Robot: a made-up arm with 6 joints. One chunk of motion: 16 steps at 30 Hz.
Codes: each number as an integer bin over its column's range. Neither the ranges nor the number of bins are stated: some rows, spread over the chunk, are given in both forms.
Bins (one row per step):
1: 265 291 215 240 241 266
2: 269 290 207 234 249 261
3: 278 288 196 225 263 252
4: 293 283 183 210 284 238
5: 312 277 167 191 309 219
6: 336 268 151 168 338 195
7: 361 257 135 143 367 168
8: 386 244 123 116 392 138
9: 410 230 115 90 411 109
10: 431 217 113 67 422 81
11: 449 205 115 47 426 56
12: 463 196 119 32 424 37
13: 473 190 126 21 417 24
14: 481 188 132 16 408 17
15: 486 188 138 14 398 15
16: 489 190 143 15 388 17
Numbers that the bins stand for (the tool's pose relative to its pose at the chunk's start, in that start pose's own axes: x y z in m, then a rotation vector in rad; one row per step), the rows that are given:
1: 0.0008 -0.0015 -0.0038 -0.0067 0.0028 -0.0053
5: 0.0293 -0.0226 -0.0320 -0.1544 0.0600 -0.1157
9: 0.0887 -0.0934 -0.0625 -0.4588 0.1459 -0.3740
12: 0.1209 -0.1447 -0.0601 -0.6336 0.1568 -0.5431
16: 0.1367 -0.1537 -0.0460 -0.6848 0.1265 -0.5901
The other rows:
2: 0.0032 -0.0030 -0.0085 -0.0248 0.0095 -0.0171
3: 0.0086 -0.0060 -0.0149 -0.0519 0.0213 -0.0382
4: 0.0177 -0.0136 -0.0226 -0.0971 0.0390 -0.0711
6: 0.0438 -0.0362 -0.0414 -0.2237 0.0844 -0.1721
7: 0.0590 -0.0527 -0.0507 -0.2990 0.1088 -0.2355
8: 0.0742 -0.0723 -0.0578 -0.3804 0.1299 -0.3059
10: 0.1015 -0.1130 -0.0637 -0.5281 0.1551 -0.4398
11: 0.1124 -0.1311 -0.0625 -0.5884 0.1585 -0.4985
13: 0.1269 -0.1537 -0.0560 -0.6667 0.1509 -0.5736
14: 0.1318 -0.1567 -0.0525 -0.6818 0.1433 -0.5901
15: 0.1348 -0.1567 -0.0490 -0.6878 0.1349 -0.5948

